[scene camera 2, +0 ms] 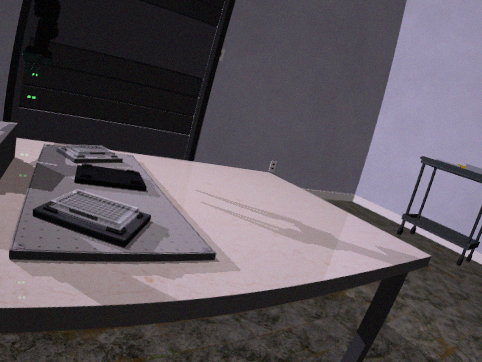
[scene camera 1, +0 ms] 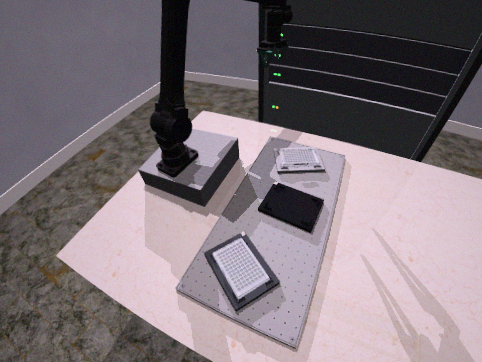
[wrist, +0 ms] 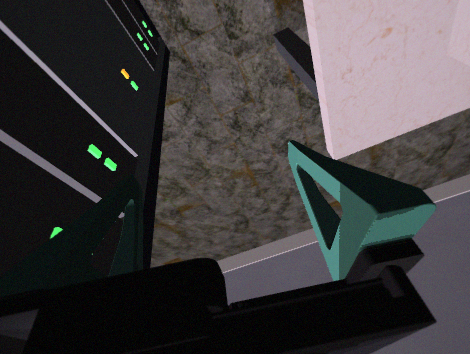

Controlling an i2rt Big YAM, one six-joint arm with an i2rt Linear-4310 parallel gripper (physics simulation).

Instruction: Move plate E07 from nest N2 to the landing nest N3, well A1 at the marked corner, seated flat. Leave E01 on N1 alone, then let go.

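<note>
My gripper (scene camera 1: 271, 56) (scene camera 2: 37, 62) (wrist: 212, 164) is open and empty, high beyond the far end of the board, in front of the dark cabinet. A clear 96-well plate (scene camera 1: 241, 267) (scene camera 2: 97, 209) lies in the near dark nest (scene camera 1: 224, 283) (scene camera 2: 135, 233). Another well plate (scene camera 1: 299, 157) (scene camera 2: 87, 150) lies in the far nest (scene camera 1: 302, 170) (scene camera 2: 107, 160). The middle black nest (scene camera 1: 291, 206) (scene camera 2: 110, 178) holds no plate. Small white marks show at a corner of the near and middle nests in scene camera 1. Labels and well A1 are too small to read.
The nests stand on a perforated grey board (scene camera 1: 295, 310) (scene camera 2: 170, 245) on the pale table (scene camera 1: 400, 210) (scene camera 2: 300, 220) (wrist: 390, 60). The arm's grey base block (scene camera 1: 215, 170) stands left of the board. A dark cabinet (scene camera 1: 340, 120) (scene camera 2: 100, 122) stands behind the table. A cart (scene camera 2: 445, 167) stands at right.
</note>
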